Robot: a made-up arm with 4 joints. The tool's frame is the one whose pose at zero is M.
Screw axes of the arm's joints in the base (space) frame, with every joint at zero. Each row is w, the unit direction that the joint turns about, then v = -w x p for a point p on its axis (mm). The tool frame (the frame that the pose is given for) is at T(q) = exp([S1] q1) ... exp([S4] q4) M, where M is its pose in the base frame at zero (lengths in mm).
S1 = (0, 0, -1, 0, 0, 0)
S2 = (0, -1, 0, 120, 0, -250)
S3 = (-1, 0, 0, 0, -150, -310)
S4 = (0, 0, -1, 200, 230, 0)
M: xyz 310 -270 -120 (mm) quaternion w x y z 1 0 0 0
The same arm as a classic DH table. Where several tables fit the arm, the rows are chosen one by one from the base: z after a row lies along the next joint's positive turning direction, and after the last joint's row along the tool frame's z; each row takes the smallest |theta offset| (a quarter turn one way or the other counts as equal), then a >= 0, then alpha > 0; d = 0 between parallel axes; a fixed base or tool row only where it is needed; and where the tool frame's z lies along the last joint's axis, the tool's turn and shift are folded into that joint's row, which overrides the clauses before.
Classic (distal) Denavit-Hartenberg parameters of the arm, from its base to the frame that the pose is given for. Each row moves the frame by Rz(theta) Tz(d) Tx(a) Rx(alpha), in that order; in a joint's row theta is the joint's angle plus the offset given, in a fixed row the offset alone. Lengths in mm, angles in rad.
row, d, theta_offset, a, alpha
base (fixed), 0.0, 0.0000, 0.0, 3.1416
joint 1, -120.0, 0.0000, 250.0, -1.5708
joint 2, 310.0, 1.5708, 30.0, -1.5708
joint 3, 20.0, 1.5708, 110.0, -1.5708
joint 4, 0.0, -0.8520, -106.3, 3.1416
tool (fixed), -270.0, -2.4228, 0.0, 0.0000

